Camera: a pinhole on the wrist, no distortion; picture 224 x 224 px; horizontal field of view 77.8 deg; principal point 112.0 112.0 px. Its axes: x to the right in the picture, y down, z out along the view. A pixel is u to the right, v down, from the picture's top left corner.
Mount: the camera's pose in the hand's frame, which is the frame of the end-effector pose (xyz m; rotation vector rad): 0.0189 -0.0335 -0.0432 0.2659 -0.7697 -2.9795
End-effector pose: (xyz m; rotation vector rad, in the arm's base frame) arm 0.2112 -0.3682 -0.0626 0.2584 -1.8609 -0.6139
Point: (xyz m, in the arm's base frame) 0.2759 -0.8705 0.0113
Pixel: behind the camera
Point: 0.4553 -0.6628 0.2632
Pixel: behind the camera
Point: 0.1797 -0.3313 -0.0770
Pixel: 134.1 105.5
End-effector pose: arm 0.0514 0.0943 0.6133 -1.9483 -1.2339 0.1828
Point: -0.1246 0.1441 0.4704
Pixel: 151.7 183.2
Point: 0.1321 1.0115 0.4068
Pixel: outside the picture
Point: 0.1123 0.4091 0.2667
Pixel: 33.1 106.5
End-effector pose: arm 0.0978 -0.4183 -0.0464 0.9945 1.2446 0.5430
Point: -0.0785 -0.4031 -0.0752
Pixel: behind the camera
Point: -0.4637 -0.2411 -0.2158
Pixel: behind the camera
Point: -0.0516 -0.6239 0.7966
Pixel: outside the picture
